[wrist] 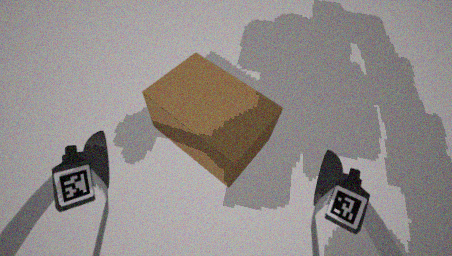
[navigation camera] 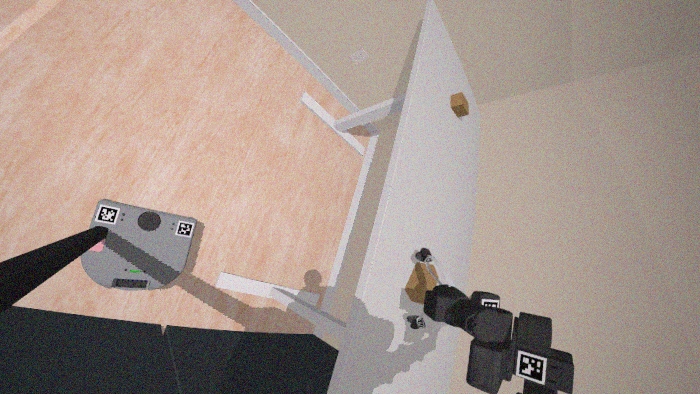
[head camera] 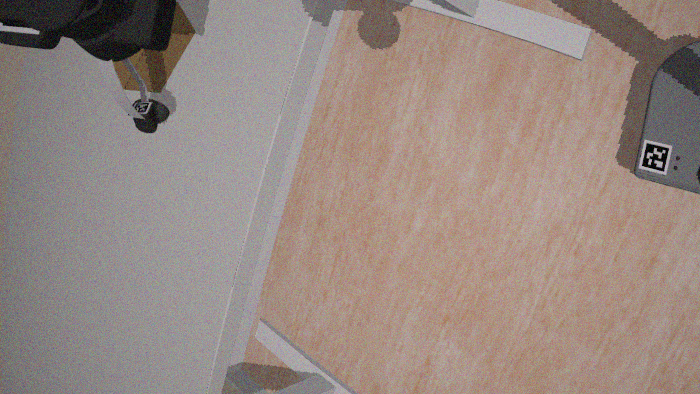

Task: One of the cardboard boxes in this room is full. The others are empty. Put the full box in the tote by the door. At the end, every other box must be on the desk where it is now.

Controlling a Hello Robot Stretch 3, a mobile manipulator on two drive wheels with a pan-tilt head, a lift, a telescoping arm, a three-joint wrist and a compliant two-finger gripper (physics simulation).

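Frame: origin at the robot's base, x ahead, y left, z up, level; metres.
Seen in the pictures: gripper, fingertip midpoint: point(navigation camera: 416, 286); robot's base, link origin: point(navigation camera: 149, 220).
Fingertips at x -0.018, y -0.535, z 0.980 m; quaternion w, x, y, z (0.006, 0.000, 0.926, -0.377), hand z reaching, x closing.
Note:
Pixels of each thing's top centre, then the offset from my fingertips to it. Level surfaces: height alone.
- brown cardboard box, top centre: point(head camera: 131, 41) point(navigation camera: 431, 285) dx +0.006, dy -0.041, dz +0.021 m
- white desk, surface height: dz -0.029 m
- second cardboard box, top centre: point(navigation camera: 465, 103) dx +0.735, dy -0.283, dz +0.021 m
A brown cardboard box point(head camera: 175, 56) point(navigation camera: 416, 290) point(wrist: 200, 95) sits on the white desk point(head camera: 100, 225) point(navigation camera: 430, 175) point(wrist: 45, 55), turned at an angle to my fingers in the wrist view. My gripper point(navigation camera: 420, 288) point(wrist: 214, 161) is open, its fingers wide apart. In the wrist view the box shows beyond and between the fingertips, with a gap on each side, and neither finger touches it. In the head view the wrist hides part of the box and one finger. A second cardboard box point(navigation camera: 459, 104) stands toward the desk's far end. Neither box's contents can be seen. The tote does not show.
My grey base point(head camera: 672, 115) point(navigation camera: 150, 250) stands on the wood floor, away from the desk's long edge. White desk feet point(head camera: 550, 37) point(navigation camera: 245, 284) reach out over the floor. A beige wall point(navigation camera: 575, 200) runs along the desk's far side. Arm shadows lie across the desk.

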